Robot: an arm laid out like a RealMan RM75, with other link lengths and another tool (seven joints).
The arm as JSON. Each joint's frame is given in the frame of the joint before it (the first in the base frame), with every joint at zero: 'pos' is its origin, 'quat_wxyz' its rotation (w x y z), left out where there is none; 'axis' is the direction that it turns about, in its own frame. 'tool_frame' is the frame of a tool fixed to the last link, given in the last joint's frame.
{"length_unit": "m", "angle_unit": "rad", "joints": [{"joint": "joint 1", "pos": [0.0, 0.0, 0.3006], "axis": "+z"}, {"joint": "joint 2", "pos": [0.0, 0.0, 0.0], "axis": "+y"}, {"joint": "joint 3", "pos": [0.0, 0.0, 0.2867], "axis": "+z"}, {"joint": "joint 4", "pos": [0.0, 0.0, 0.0], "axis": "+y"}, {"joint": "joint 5", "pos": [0.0, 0.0, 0.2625], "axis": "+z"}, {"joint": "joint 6", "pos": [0.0, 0.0, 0.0], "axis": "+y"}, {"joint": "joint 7", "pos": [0.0, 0.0, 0.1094], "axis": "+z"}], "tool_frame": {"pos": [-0.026, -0.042, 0.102], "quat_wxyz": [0.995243, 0.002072, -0.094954, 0.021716]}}
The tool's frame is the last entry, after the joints.
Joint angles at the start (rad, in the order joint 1, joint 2, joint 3, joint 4, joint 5, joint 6, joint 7):
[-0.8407, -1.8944, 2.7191, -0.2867, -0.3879, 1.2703, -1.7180]
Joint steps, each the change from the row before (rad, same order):
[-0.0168, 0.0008, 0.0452, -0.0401, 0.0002, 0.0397, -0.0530]
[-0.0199, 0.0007, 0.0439, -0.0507, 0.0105, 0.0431, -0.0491]
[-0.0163, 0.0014, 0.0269, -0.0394, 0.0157, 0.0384, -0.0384]
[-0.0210, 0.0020, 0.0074, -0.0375, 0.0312, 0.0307, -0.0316]
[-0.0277, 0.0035, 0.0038, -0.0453, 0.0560, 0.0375, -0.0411]
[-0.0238, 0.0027, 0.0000, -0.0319, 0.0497, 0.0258, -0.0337]
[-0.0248, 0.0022, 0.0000, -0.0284, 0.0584, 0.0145, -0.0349]
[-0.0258, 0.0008, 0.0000, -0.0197, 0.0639, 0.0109, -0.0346]
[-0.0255, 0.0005, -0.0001, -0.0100, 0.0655, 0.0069, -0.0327]
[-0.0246, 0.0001, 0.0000, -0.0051, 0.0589, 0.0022, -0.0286]
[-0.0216, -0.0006, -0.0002, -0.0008, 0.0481, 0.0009, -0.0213]
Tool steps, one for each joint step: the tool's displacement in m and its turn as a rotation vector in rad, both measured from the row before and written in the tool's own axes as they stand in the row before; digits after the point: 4 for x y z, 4 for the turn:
[0.0063, 0.0047, -0.0040, -0.0147, -0.0331, 0.0008]
[0.0075, 0.0039, -0.0064, -0.0051, -0.0404, 0.0113]
[0.0055, 0.0040, -0.0055, -0.0058, -0.0337, 0.0074]
[0.0063, 0.0032, -0.0054, 0.0020, -0.0305, 0.0072]
[0.0052, 0.0033, -0.0074, 0.0086, -0.0493, 0.0040]
[0.0033, 0.0028, -0.0052, 0.0093, -0.0411, -0.0019]
[0.0020, 0.0009, -0.0050, 0.0210, -0.0456, -0.0070]
[0.0003, 0.0018, -0.0026, 0.0197, -0.0518, -0.0090]
[-0.0006, 0.0025, -0.0007, 0.0183, -0.0543, -0.0091]
[0.0003, 0.0026, -0.0001, 0.0186, -0.0476, -0.0067]
[0.0009, 0.0031, 0.0007, 0.0144, -0.0392, -0.0020]

